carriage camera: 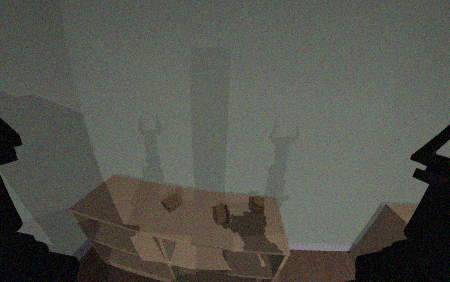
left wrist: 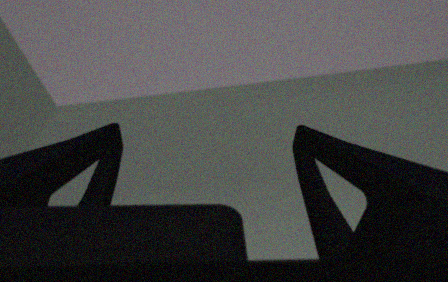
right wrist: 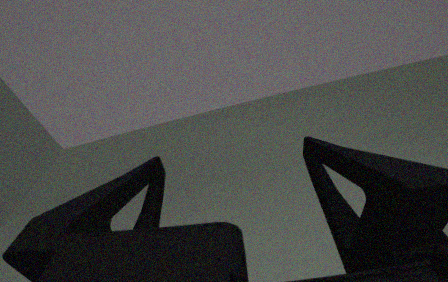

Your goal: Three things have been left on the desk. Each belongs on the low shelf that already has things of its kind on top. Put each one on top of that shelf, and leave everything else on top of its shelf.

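Places are measured from the left arm's base along level axes (x right, y ahead, z up), in centimetres.
Where they show: left gripper, fingertip midpoint: (left wrist: 209, 135); right gripper, fingertip midpoint: (right wrist: 231, 155).
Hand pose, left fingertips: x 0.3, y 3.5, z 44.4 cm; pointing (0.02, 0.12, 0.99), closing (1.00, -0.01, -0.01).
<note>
Each offset is from my left fingertips to the top centre of the thing. Level surfaces: height alone.
A low wooden shelf unit (carriage camera: 165, 220) stands against the wall in the carriage view, with several open compartments in its front. Three brown blocky things stand on its top: one @[dz -62.1, dx +5.2, dy +49.2 cm] (carriage camera: 171, 202) left of the middle, one @[dz -62.1, dx +33.5, dy +41.8 cm] (carriage camera: 220, 214) right of the middle, and one @[dz -62.1, dx +54.3, dy +48.6 cm] (carriage camera: 256, 202) near the back right. They are dark, and their kind cannot be told. No desk can be made out. My left gripper (left wrist: 209, 135) is open and empty, raised in front of the wall. My right gripper (right wrist: 231, 155) is open and empty, also raised. Neither gripper's fingertips show in the carriage view.
A second wooden unit (carriage camera: 382, 227) shows in part at the right, partly hidden by the dark right arm (carriage camera: 430, 215). The dark left arm (carriage camera: 25, 250) covers the lower left corner. Brown floor @[dz -128.1 cm] (carriage camera: 320, 265) shows between the two units. Shadows fall on the wall and shelf top.
</note>
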